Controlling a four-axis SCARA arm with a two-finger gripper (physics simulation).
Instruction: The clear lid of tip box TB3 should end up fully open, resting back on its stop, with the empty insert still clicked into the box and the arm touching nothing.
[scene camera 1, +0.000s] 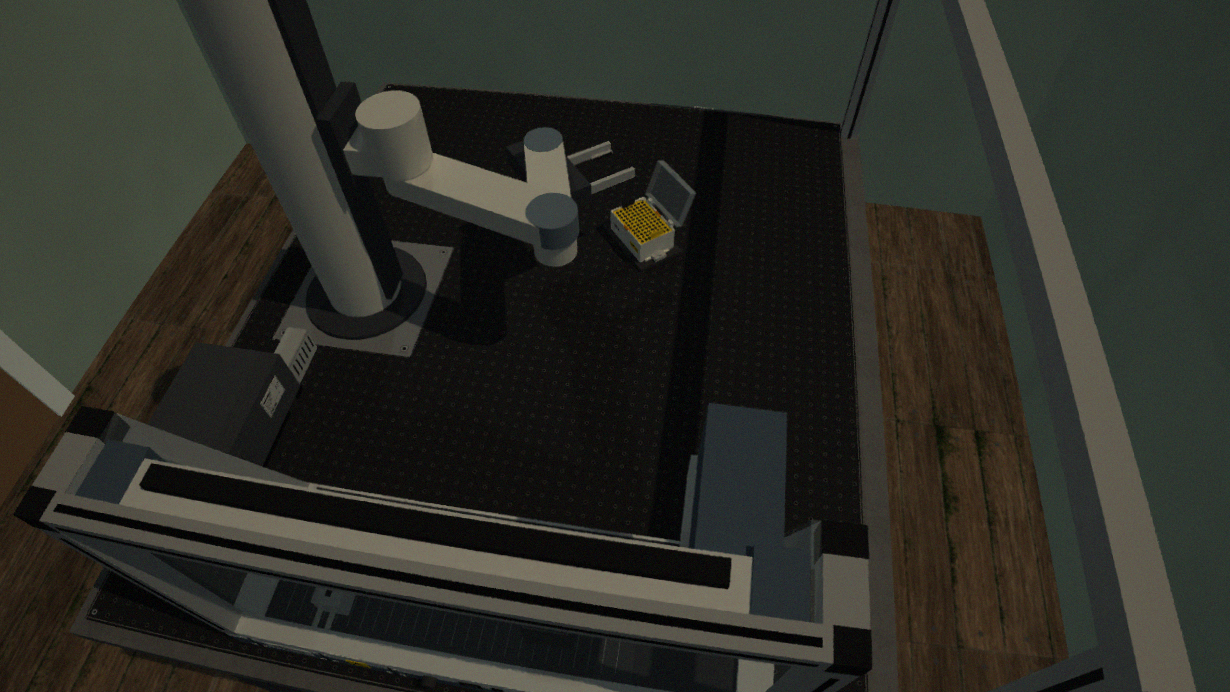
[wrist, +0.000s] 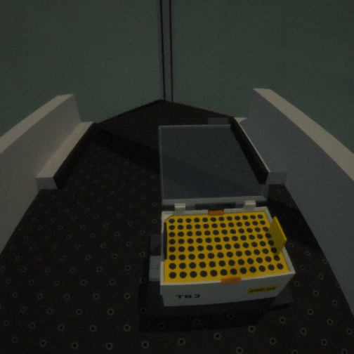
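Where they show: gripper, between the fingertips: (scene camera 1: 621, 158); arm's base, origin of its link: (scene camera 1: 367, 294).
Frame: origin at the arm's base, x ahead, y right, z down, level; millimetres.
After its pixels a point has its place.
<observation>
Tip box TB3 (scene camera 1: 653, 248) {x 580, y -176, z -46 mm} (wrist: 220, 294) stands upright on the dark perforated deck. Its clear lid (scene camera 1: 670, 191) {x 601, y -280, z -115 mm} (wrist: 205, 160) is raised on the rear hinges and leans back past upright; whether it touches its stop cannot be told. The yellow insert (scene camera 1: 643, 222) {x 552, y -225, z -70 mm} (wrist: 225, 246) lies level in the box, its holes dark, with orange clips at the front (wrist: 231, 280) and rear (wrist: 216, 212) edges. A yellow tab (wrist: 278, 236) stands up at its right side. My gripper (scene camera 1: 621, 160) {x 501, y -253, z -211 mm} (wrist: 162, 107) is shut at its narrowest, its fingers still apart with nothing between them. In the scene view it is beside the lid, with a visible gap.
A dark holder (wrist: 156, 245) shows around the box's base. The arm's column (scene camera 1: 283, 154) {x 16, y 73, z -431 mm} stands at the left. A dark grey cabinet (scene camera 1: 215, 387) {x -119, y 335, z -128 mm} is at the lower left, a blue-grey block (scene camera 1: 741, 473) {x 736, y 539, z -501 mm} at the lower right, and a framed enclosure (scene camera 1: 430, 525) {x 464, y 643, z -521 mm} along the front.
</observation>
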